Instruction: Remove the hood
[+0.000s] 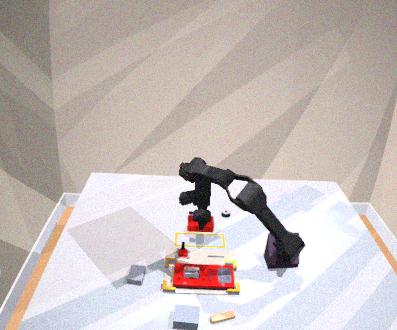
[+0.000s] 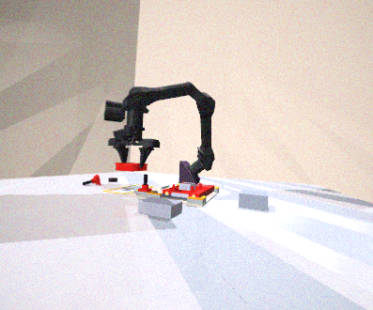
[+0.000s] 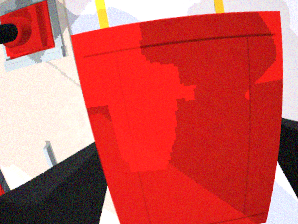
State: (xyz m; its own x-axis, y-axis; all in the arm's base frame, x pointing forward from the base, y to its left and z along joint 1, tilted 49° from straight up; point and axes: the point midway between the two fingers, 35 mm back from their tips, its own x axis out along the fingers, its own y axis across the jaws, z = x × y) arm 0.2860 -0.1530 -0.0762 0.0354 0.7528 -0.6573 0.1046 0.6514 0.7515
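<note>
Right now the black peg is 90 mm to the left of my gripper tip, 70 mm ahead of it and 40 mm below it. Round my gripper tip: tan block (400 mm to the left, 70 mm below, 30 mm behind); black wheel (170 mm to the right, 130 mm behind, 70 mm below); hood (right at my gripper tip).
</note>
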